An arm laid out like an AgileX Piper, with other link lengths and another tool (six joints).
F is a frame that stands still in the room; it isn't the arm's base.
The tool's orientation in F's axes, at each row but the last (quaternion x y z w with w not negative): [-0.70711, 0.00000, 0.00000, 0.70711]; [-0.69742, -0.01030, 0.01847, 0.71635]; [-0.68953, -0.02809, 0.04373, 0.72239]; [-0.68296, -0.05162, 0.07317, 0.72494]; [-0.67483, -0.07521, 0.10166, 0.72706]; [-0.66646, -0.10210, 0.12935, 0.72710]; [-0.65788, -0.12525, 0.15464, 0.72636]
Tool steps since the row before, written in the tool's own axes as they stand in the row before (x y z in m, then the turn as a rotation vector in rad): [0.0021, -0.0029, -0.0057, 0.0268, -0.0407, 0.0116]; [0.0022, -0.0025, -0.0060, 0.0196, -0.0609, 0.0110]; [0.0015, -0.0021, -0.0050, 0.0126, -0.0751, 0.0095]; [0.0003, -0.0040, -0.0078, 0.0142, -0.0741, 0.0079]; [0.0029, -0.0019, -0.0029, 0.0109, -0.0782, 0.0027]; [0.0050, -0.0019, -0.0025, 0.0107, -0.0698, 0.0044]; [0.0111, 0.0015, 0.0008, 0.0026, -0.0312, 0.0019]
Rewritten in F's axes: [0.0021, -0.0057, 0.0029, 0.0268, 0.0116, 0.0407]; [0.0025, -0.0060, 0.0023, 0.0199, 0.0102, 0.0610]; [0.0020, -0.0049, 0.0018, 0.0134, 0.0073, 0.0752]; [0.0018, -0.0078, 0.0035, 0.0152, 0.0061, 0.0741]; [0.0036, -0.0022, 0.0016, 0.0135, 0.0000, 0.0778]; [0.0056, -0.0009, 0.0015, 0.0123, 0.0022, 0.0696]; [0.0098, 0.0052, -0.0016, 0.0035, 0.0001, 0.0312]
